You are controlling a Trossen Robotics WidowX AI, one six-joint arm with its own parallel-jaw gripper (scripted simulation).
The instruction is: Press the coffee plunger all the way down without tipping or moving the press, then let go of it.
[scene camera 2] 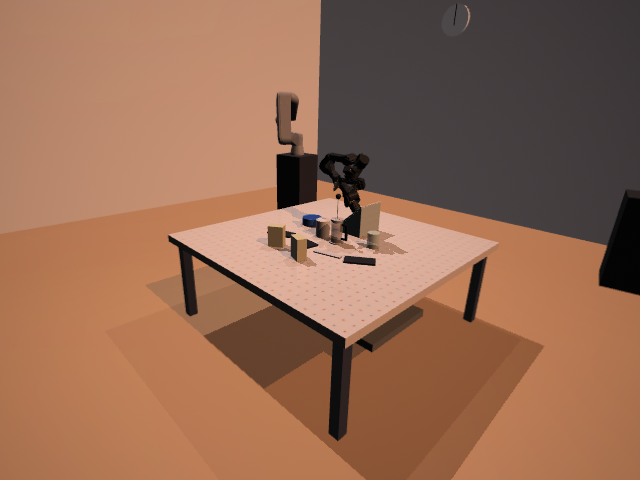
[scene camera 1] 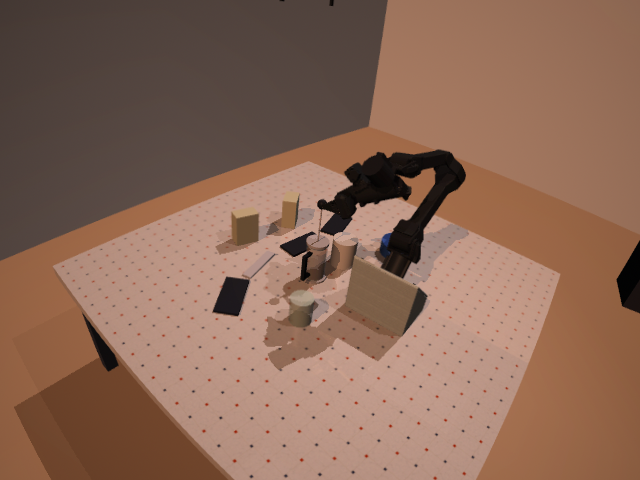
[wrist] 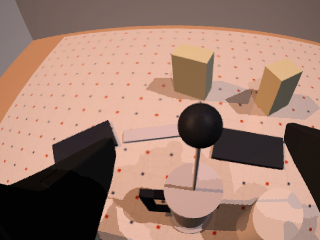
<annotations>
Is my gripper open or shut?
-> Open.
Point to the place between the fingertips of my gripper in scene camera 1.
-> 330,200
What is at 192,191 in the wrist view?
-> A coffee press.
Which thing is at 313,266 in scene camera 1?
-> A coffee press.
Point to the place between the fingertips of my gripper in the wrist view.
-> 205,140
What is my gripper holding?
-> Nothing.
</annotations>
